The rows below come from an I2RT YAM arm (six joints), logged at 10 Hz.
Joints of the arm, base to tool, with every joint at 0 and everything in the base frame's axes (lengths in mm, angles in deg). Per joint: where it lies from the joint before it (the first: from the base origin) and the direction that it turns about. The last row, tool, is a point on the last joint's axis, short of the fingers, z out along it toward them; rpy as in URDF.
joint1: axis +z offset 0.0 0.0 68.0
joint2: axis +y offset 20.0 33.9 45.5
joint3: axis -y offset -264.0 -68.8 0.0
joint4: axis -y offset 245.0 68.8 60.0
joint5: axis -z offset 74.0 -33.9 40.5
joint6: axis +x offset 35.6 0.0 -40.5
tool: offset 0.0 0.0 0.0 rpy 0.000 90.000 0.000
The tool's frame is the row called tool.
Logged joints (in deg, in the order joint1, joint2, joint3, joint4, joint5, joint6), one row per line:
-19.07, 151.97, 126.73, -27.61, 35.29, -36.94
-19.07, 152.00, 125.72, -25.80, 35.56, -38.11
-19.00, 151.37, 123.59, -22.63, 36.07, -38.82
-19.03, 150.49, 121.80, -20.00, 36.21, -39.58
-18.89, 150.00, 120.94, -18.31, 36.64, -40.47
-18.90, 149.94, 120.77, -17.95, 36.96, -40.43
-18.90, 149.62, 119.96, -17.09, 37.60, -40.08
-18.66, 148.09, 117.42, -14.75, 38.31, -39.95
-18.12, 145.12, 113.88, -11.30, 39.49, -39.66
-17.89, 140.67, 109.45, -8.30, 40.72, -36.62
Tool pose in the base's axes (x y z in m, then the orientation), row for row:
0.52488, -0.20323, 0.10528, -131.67, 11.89, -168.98
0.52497, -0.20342, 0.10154, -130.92, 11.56, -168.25
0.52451, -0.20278, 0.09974, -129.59, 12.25, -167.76
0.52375, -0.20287, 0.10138, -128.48, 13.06, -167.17
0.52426, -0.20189, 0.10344, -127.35, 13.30, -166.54
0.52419, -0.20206, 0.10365, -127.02, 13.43, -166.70
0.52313, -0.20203, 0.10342, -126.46, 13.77, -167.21
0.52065, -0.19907, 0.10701, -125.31, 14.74, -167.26
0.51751, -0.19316, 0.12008, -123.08, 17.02, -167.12
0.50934, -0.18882, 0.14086, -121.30, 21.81, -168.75
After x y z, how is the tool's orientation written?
As angles about the fixed x, y, z axes (roll, pitch, yaw), in degrees.
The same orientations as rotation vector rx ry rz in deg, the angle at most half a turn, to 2 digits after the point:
-7.47, 150.78, -65.84
-8.48, 150.30, -66.74
-8.39, 148.78, -67.95
-8.37, 147.27, -68.75
-8.76, 146.14, -69.82
-8.39, 145.90, -70.23
-7.39, 145.49, -70.94
-6.40, 144.08, -71.89
-4.44, 141.00, -73.38
1.34, 137.05, -73.68

